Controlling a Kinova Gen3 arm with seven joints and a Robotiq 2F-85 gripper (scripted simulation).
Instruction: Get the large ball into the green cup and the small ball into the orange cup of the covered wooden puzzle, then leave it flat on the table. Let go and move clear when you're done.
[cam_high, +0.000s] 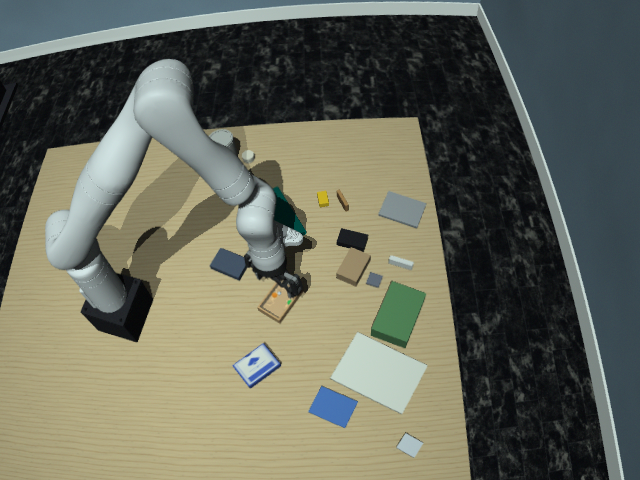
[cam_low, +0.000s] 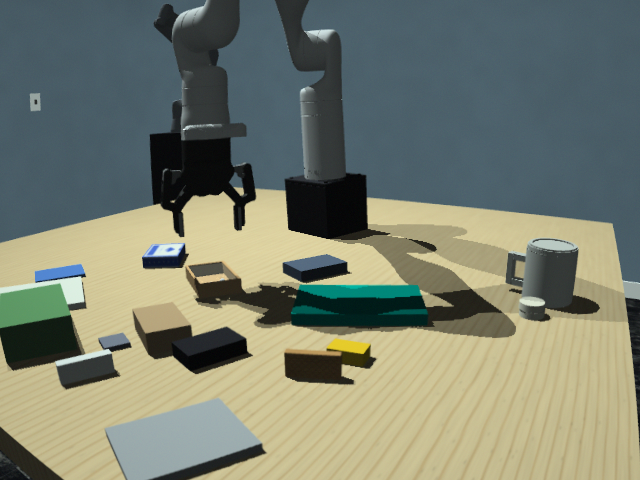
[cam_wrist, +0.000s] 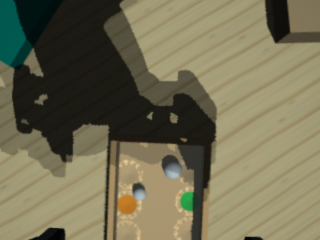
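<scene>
My gripper is now 8 cm above the covered wooden puzzle. The rest, counted from my hand: tan block (19 cm ahead, 7 cm to the left, 8 cm below); then teal slab (25 cm to the left, 8 cm below); then dark blue block (13 cm behind, 12 cm to the left, 8 cm below).
</scene>
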